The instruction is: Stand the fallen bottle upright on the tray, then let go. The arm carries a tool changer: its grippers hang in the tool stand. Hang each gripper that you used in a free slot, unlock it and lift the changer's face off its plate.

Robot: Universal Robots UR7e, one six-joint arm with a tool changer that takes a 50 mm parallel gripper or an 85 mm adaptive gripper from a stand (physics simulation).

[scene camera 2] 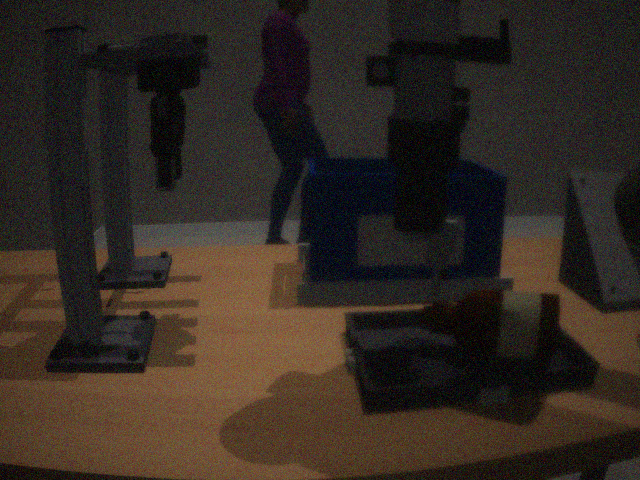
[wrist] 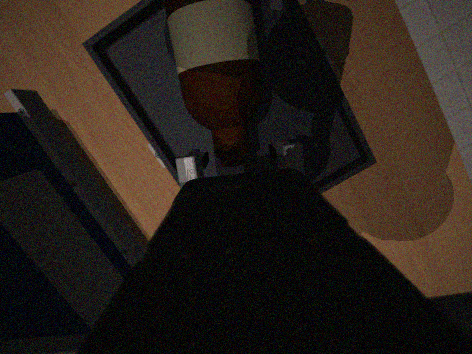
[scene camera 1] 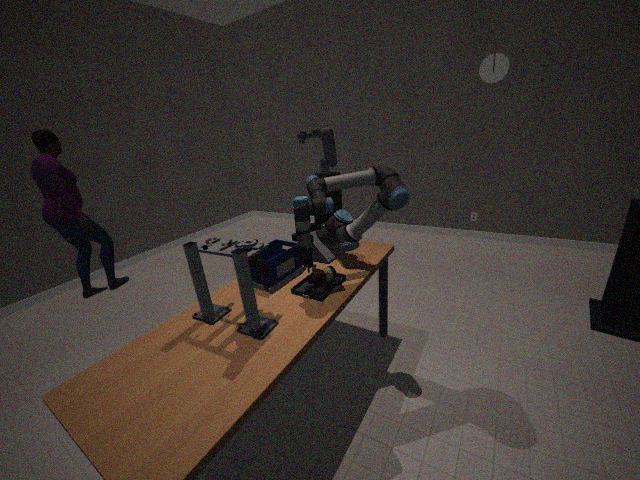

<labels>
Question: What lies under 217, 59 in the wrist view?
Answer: A brown bottle.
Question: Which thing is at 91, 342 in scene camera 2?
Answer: A tool stand.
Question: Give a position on a gripper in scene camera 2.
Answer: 423, 137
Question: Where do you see a gripper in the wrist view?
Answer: At 279, 207
</labels>
